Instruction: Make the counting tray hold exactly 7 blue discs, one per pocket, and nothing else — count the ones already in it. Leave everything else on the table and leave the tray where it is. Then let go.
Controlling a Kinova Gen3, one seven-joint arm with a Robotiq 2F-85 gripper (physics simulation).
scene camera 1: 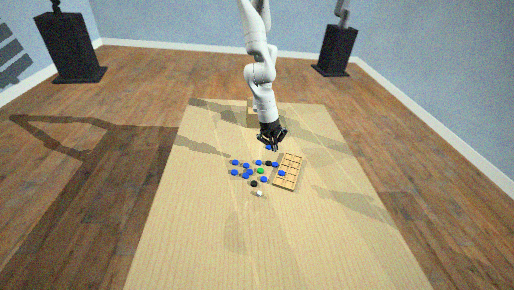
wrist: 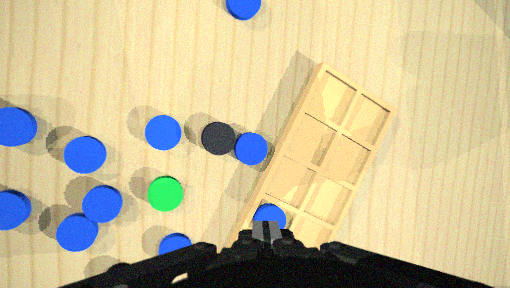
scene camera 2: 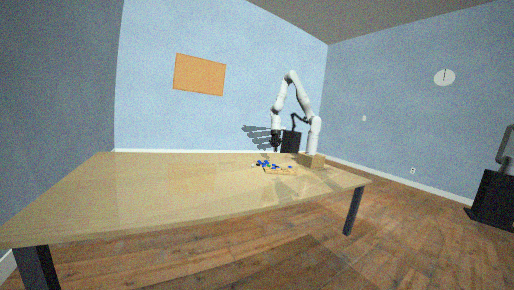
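Note:
The wooden counting tray lies at an angle on the table. One blue disc sits in a pocket on its left column; the other pockets I see are empty. Several blue discs lie loose left of the tray, among them one at its left wall and one further left. Another blue disc lies apart at the back. My gripper is shut and empty, hanging above the table behind the tray's far left corner.
Two black discs and a green disc lie among the blue ones. A small white cube sits in front of them. The arm's base block stands at the table's far end.

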